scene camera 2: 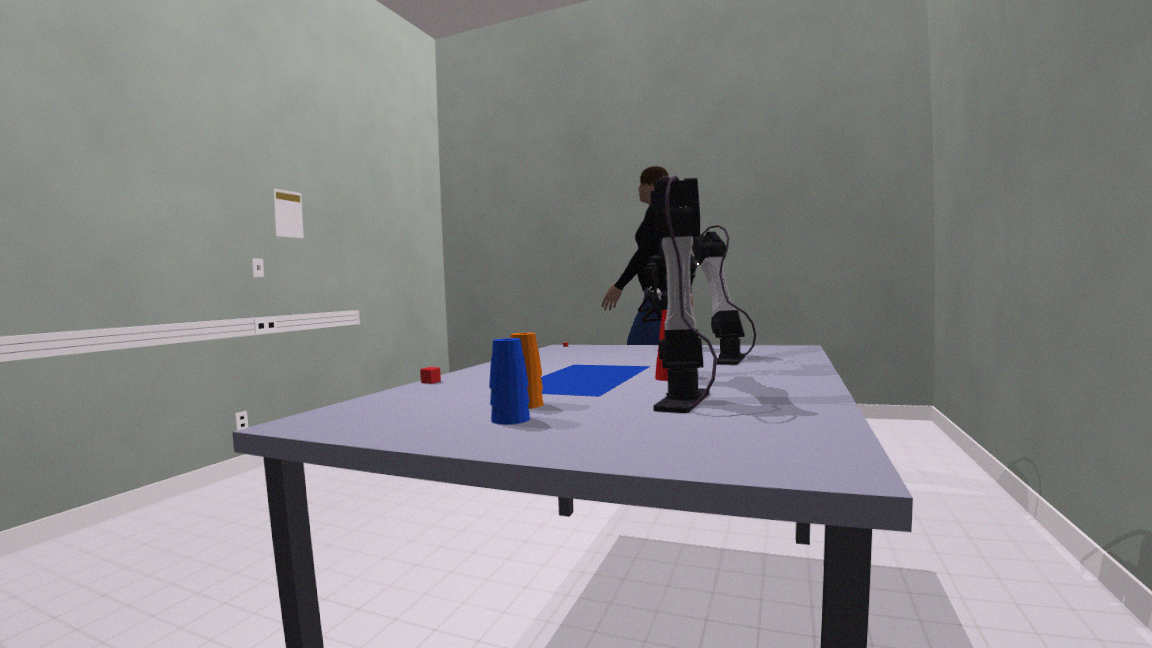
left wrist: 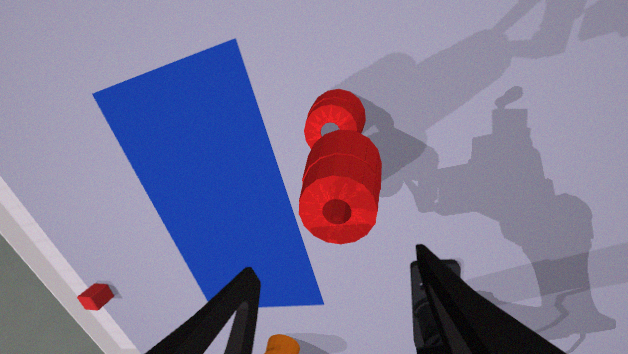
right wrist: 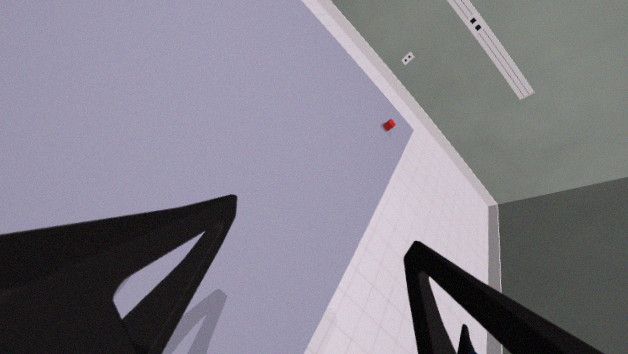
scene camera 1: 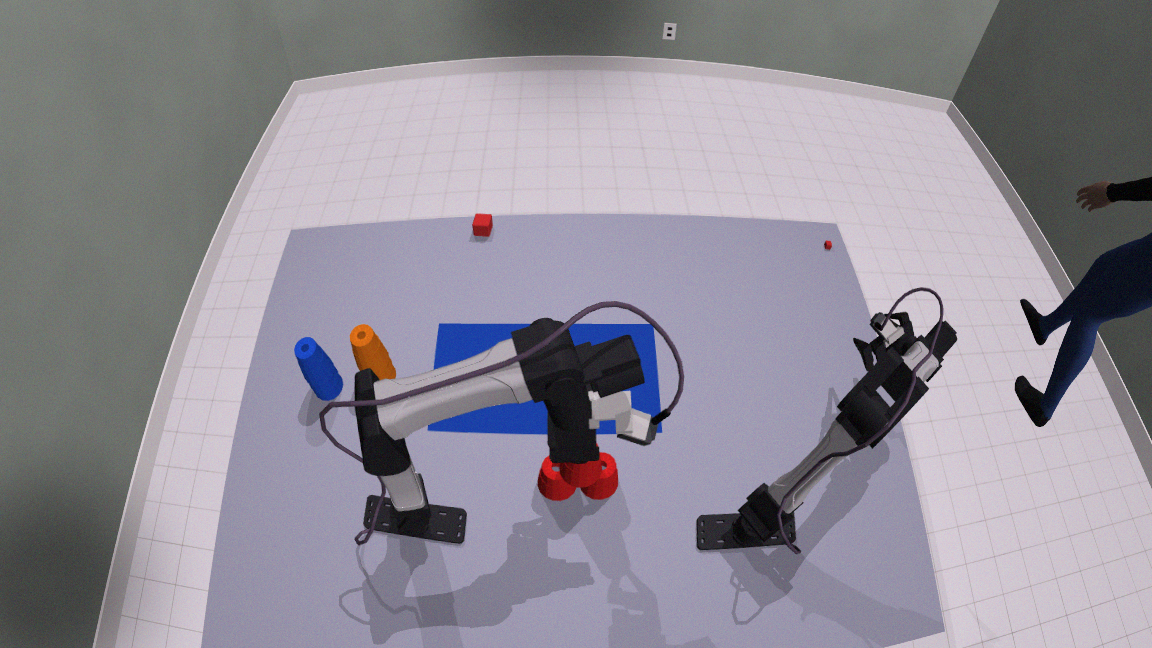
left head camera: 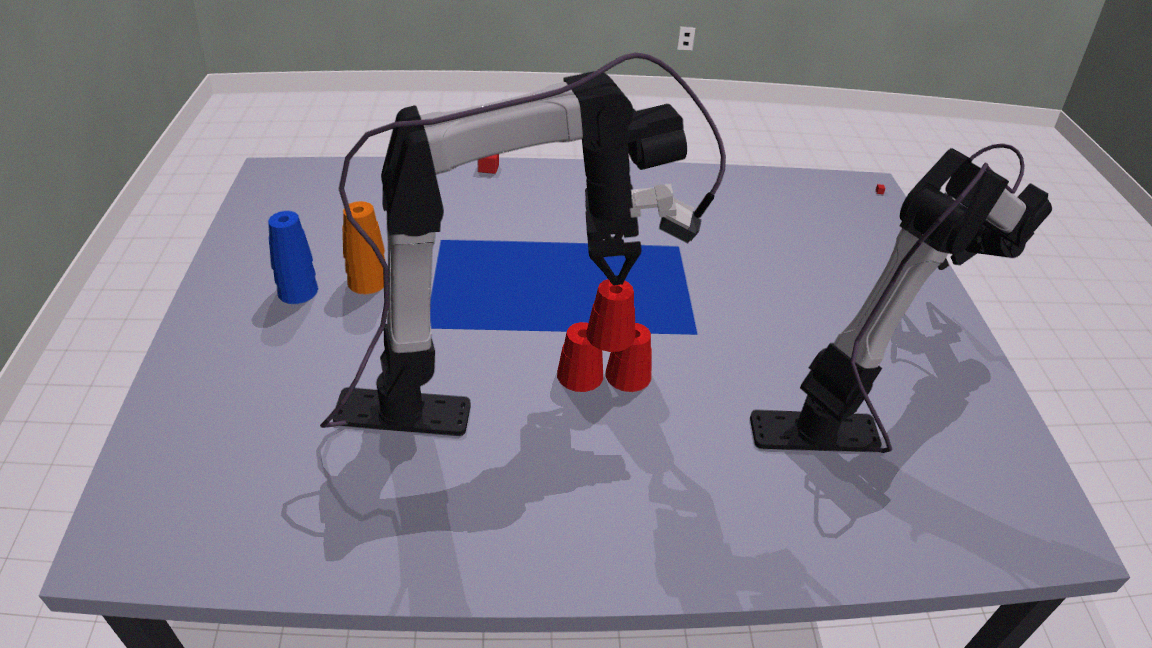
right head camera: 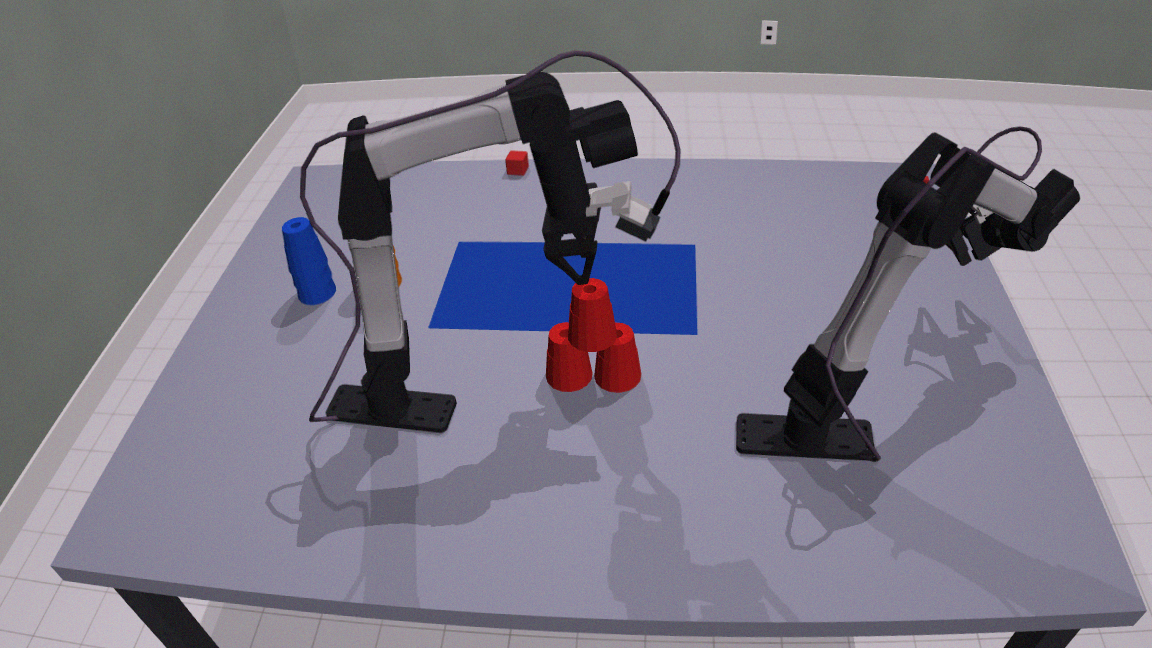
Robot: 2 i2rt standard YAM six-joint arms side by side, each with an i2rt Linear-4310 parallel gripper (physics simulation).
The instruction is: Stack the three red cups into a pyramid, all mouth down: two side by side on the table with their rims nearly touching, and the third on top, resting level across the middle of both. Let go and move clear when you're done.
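Frame: origin at the left arm's base, x ahead, y left, z up, level; centimetres.
Seen in the pictures: left gripper, fingertip midpoint: (left wrist: 330, 265) (scene camera 1: 580, 437) (left head camera: 615, 265) (right head camera: 585, 264); right gripper, fingertip midpoint: (scene camera 2: 640, 316) (right wrist: 324, 228) (scene camera 1: 869, 328) (right head camera: 965, 225); left arm's base, origin of the base link: (scene camera 2: 683, 401) (scene camera 1: 414, 520) (left head camera: 402, 413) (right head camera: 391, 409); right arm's base, origin of the base link: (scene camera 2: 730, 360) (scene camera 1: 746, 530) (left head camera: 815, 433) (right head camera: 804, 438).
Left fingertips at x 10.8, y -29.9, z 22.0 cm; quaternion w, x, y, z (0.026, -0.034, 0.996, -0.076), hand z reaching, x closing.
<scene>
Offsets run from my left fingertips to a thing's top centre. Level surfaces: height alone.
Two red cups, one {dx -0.5, dy +3.5, dz -13.2 cm} (left head camera: 578, 369) (right head camera: 567, 368) (scene camera 1: 554, 486) at the left and one {dx +0.2, dy -4.1, dz -13.2 cm} (left head camera: 629, 370) (right head camera: 618, 370) (scene camera 1: 602, 486) at the right, stand mouth down side by side on the table. The third red cup {dx -0.5, dy -0.6, dz -4.3 cm} (left head camera: 613, 319) (right head camera: 592, 319) (left wrist: 341, 167) rests mouth down and looks level across both. My left gripper (left head camera: 617, 280) (right head camera: 583, 281) (left wrist: 330, 265) is open and empty, just above the top cup. In scene camera 2 the left arm hides much of the stack. My right gripper (right wrist: 324, 228) is open and empty, raised near the table's right edge.
A blue cup stack {dx +16.3, dy +54.5, dz -6.7 cm} (left head camera: 291, 257) (right head camera: 307, 261) (scene camera 2: 509, 382) and an orange one {dx +20.2, dy +42.4, dz -6.7 cm} (left head camera: 362, 249) (scene camera 1: 372, 352) stand at the left. A blue mat {dz -22.0 cm} (left head camera: 515, 282) lies behind the red cups. A larger red cube {dx +61.1, dy +25.9, dz -18.0 cm} (scene camera 1: 481, 224) and a small one {dx +65.0, dy -62.4, dz -20.4 cm} (scene camera 1: 828, 245) lie near the far edge. A person (scene camera 2: 644, 249) stands beyond the table.
</scene>
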